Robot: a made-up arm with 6 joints.
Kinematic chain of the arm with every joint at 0, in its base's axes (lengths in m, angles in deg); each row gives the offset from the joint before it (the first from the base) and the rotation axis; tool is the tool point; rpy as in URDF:
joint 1: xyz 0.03 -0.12 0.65 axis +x
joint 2: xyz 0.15 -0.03 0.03 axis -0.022 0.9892 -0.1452
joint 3: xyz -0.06 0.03 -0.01 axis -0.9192 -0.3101 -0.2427
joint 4: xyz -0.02 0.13 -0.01 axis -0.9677 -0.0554 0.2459
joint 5: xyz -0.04 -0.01 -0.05 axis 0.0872 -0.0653 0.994
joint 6: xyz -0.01 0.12 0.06 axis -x
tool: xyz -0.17 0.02 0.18 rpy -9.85 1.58 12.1
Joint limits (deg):
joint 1: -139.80..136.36
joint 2: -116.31..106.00
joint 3: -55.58..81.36
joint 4: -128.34..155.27
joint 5: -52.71..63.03
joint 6: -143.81..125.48
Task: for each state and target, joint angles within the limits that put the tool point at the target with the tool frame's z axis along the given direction. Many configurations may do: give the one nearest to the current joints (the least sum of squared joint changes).
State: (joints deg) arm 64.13 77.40 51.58 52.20 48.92 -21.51
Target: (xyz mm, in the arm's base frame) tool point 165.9 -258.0 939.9 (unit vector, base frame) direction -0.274 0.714 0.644
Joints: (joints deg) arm 96.65 106.00 63.29 86.59 61.95 -61.37
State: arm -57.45 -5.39 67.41 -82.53 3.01 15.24
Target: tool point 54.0 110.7 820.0 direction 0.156 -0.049 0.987
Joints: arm -34.43 10.36 37.70 -106.48 -25.78 29.91
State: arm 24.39 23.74 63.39 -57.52 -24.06 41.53
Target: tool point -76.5 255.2 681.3 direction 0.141 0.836 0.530
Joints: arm -14.20 21.45 36.88 -29.56 10.46 27.18
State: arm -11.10 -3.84 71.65 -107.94 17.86 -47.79
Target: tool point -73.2 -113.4 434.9 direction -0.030 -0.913 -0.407
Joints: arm -9.77 -0.75 57.44 -127.58 22.54 -59.19
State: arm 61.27 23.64 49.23 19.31 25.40 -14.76
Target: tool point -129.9 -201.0 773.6 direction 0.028 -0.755 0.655
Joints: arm 69.61 21.15 61.16 -29.98 57.38 -14.34
